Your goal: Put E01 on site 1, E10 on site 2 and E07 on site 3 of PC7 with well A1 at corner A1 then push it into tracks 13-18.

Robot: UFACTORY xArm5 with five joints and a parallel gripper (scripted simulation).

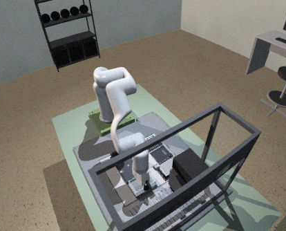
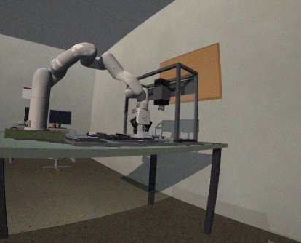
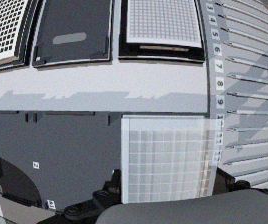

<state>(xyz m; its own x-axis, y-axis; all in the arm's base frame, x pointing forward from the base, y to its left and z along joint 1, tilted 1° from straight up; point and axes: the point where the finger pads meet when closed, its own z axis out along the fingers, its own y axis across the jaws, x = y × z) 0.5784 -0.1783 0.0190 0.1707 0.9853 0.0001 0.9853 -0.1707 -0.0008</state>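
Right now the pale block is 2 cm below my hand. The rest, counted from my hand: deep-well block E07: 19 cm to the left, 3 cm ahead, 2 cm below; then nest S3: 19 cm to the left, 4 cm below, 3 cm ahead; then plate carrier PC7: 11 cm behind, 3 cm below, 2 cm to the left.
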